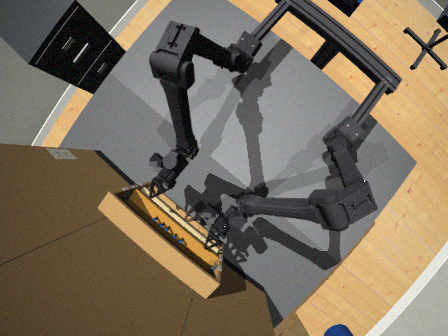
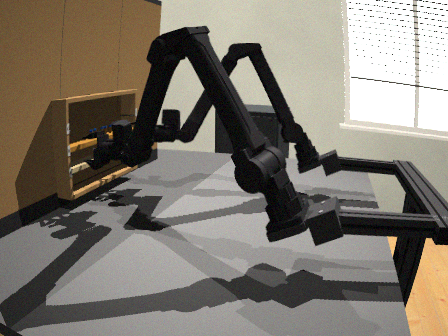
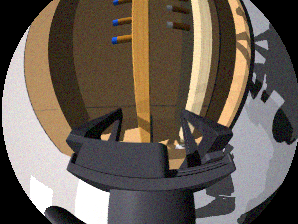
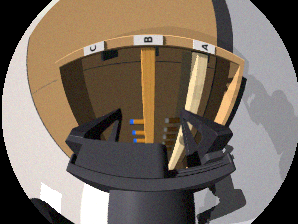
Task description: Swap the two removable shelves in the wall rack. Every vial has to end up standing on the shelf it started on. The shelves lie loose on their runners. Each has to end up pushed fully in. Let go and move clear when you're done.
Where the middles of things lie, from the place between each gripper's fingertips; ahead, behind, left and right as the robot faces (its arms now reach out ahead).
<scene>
Now: the wall rack [image 1: 112, 206] 70 mm ahead of my right hand and 150 mm to the left of it. The rest, counted from my right hand: pale shelf [image 4: 193, 65]: 70 mm ahead, 150 mm to the left, 70 mm below; orange shelf [image 1: 141, 203]: 70 mm ahead, 150 mm to the left.
Now: left hand 150 mm to the left of the orange shelf, 50 mm short of it and 10 mm below it. Also, from my left hand: pale shelf (150 mm to the right, 60 mm below, 50 mm ahead); then wall rack (150 mm to the right, 50 mm ahead, 10 mm above).
</scene>
